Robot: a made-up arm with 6 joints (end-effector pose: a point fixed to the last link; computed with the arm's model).
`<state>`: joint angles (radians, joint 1 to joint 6).
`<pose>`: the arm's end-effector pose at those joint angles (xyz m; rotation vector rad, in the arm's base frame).
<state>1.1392 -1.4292 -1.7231 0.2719 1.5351 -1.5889</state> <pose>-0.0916 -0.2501 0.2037 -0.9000 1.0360 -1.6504</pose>
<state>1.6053 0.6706 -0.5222 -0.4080 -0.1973 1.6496</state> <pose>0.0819 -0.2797 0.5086 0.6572 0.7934 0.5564</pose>
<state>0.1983 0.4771 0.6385 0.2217 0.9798 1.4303</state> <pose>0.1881 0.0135 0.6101 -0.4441 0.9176 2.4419</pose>
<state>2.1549 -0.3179 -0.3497 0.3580 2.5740 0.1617</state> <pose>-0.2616 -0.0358 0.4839 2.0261 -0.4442 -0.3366</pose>
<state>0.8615 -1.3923 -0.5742 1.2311 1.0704 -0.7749</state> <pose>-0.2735 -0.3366 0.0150 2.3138 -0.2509 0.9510</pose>
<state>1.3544 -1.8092 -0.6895 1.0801 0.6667 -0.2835</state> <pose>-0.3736 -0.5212 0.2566 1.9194 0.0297 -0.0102</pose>
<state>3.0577 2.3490 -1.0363 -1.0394 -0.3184 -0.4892</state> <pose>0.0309 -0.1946 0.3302 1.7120 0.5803 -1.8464</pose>
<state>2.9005 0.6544 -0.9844 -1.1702 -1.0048 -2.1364</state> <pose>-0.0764 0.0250 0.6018 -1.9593 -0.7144 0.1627</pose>
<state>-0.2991 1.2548 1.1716 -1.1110 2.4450 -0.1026</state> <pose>-0.0664 -0.3391 0.3322 1.5266 -1.5592 0.1428</pose>
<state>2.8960 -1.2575 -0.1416 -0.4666 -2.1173 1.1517</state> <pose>0.1536 -0.5236 0.5429 1.6970 1.7727 0.5244</pose>
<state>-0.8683 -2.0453 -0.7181 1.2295 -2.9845 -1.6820</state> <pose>0.3292 -0.6353 0.0944 -0.2128 -2.4681 -0.8053</pose>
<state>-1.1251 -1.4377 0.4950 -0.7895 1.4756 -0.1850</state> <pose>0.2304 -0.3532 0.2794 1.5324 1.9329 -1.5123</pose>
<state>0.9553 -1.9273 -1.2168 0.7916 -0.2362 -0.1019</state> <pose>-0.2097 -0.4423 0.0631 1.7540 -0.7052 -0.3414</pose>
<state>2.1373 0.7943 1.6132 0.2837 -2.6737 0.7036</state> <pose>0.2998 -0.1867 0.5145 1.3640 0.3760 -2.5355</pose>
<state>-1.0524 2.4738 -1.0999 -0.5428 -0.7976 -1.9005</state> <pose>0.0253 -0.2277 0.6520 -0.7801 -0.5125 2.7476</pose>
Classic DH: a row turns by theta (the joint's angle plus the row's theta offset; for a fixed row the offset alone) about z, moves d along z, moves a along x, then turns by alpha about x. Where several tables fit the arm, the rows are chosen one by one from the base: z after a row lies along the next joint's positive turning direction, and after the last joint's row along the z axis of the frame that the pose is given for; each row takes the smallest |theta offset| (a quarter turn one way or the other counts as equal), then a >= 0, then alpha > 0; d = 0 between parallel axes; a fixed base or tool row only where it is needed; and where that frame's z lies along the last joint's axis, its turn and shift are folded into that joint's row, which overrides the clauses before.
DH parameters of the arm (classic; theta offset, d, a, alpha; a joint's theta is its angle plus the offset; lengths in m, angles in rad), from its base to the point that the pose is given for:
base (fixed): 0 0.39 0.1 -1.5708
joint 1: 1.5708 -0.28 0.06 1.5708
joint 2: 0 0.06 -0.02 -1.5708
joint 3: 1.5708 0.25 0.23 -1.5708
joint 4: 1.5655 -0.08 0.04 1.4104
joint 5: -1.419 -0.0409 -0.0661 -2.4662
joint 6: -0.0473 0.2104 -0.0352 -1.9647
tool (fixed): 0.6758 0.1537 0 0

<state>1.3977 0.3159 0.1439 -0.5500 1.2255 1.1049</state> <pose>0.1470 -0.0226 0.3210 -0.3491 -2.3334 -1.5316</pose>
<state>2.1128 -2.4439 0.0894 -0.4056 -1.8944 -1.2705</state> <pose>0.0122 -0.5069 0.4335 0.4285 -1.2986 -0.1392</pose>
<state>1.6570 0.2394 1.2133 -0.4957 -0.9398 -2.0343</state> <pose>0.1815 -0.1749 0.6088 -0.8499 0.3505 -0.1823</pose>
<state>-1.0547 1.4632 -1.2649 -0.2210 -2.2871 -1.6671</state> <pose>-0.0016 -0.1756 0.6445 -1.4473 -1.3039 1.1806</pose>
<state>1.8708 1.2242 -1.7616 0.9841 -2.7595 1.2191</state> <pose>0.2098 -0.1686 -0.0583 1.2004 -1.3647 0.5930</pose>
